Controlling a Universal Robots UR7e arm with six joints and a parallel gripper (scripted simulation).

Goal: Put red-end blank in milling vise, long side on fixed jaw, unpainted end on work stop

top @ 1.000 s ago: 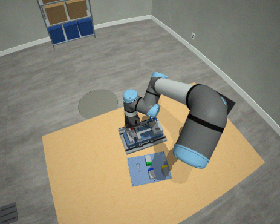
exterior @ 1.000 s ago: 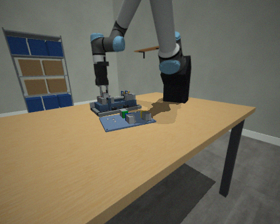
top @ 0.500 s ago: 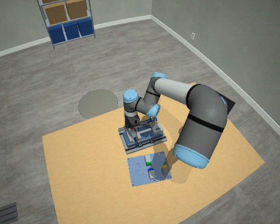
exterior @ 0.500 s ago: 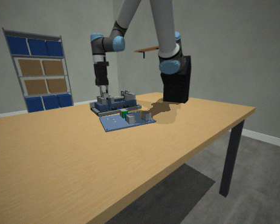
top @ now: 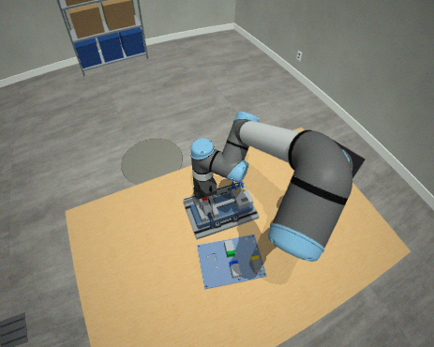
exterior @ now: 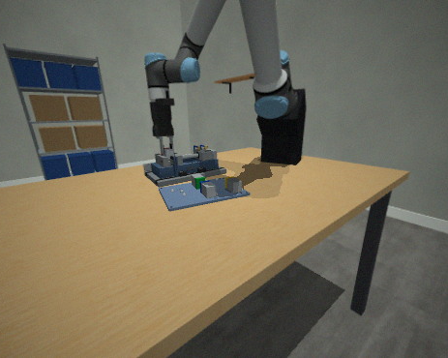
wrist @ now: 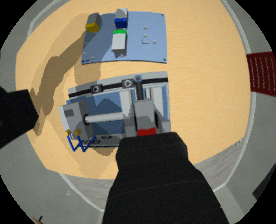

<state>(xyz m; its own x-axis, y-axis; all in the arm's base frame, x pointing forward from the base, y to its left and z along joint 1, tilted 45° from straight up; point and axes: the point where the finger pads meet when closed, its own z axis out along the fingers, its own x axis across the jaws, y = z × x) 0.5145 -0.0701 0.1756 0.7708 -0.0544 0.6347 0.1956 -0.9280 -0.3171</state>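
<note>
Right now my hand is 2 cm above the red-ended blank. Round my hand: green-ended blank: 8 cm behind, 17 cm to the left, 9 cm below; then milling vise: 7 cm behind, 2 cm to the right, 8 cm below; then plate: 8 cm behind, 22 cm to the left, 12 cm below.
</note>
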